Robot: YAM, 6 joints.
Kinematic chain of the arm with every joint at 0, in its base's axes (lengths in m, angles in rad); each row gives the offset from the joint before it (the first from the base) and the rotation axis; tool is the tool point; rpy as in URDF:
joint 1: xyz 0 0 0.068 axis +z
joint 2: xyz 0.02 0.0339 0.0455 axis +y
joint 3: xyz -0.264 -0.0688 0 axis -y
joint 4: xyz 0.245 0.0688 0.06 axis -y
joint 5: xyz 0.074 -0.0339 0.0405 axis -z
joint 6: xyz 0.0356 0 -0.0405 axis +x
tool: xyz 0 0 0 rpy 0 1.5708 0
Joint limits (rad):
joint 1: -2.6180..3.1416
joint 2: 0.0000..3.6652
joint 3: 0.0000..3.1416
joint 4: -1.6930..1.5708
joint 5: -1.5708..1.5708
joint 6: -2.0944..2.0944
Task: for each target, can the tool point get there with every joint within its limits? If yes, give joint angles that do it. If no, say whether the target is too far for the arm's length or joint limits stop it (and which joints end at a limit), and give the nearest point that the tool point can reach.
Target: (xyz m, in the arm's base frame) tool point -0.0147 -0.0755 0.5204
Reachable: yes | joints -2.1671 0.9920 1.8643 -1.3217 -1.0160 -1.2271
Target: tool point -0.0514 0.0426 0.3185
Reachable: yes | joints 2.2015 0.3990 0.8302 -0.9733 -0.4786 0.5821
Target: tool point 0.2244 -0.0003 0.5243
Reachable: yes | joints -0.0165 1.1267 1.3646 0.3026 -0.0949 -1.1784
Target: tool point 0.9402 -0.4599 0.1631
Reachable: no: too far | nearest point 0.5795 -0.2835 0.1437 | short by 0.402 m
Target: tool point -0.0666 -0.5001 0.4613
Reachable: yes | joints -1.6920 2.3444 2.3668 1.0052 0.1591 1.2039
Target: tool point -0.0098 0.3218 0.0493
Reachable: yes | joints 1.5641 2.0449 0.6255 0.7590 -0.3431 0.4930
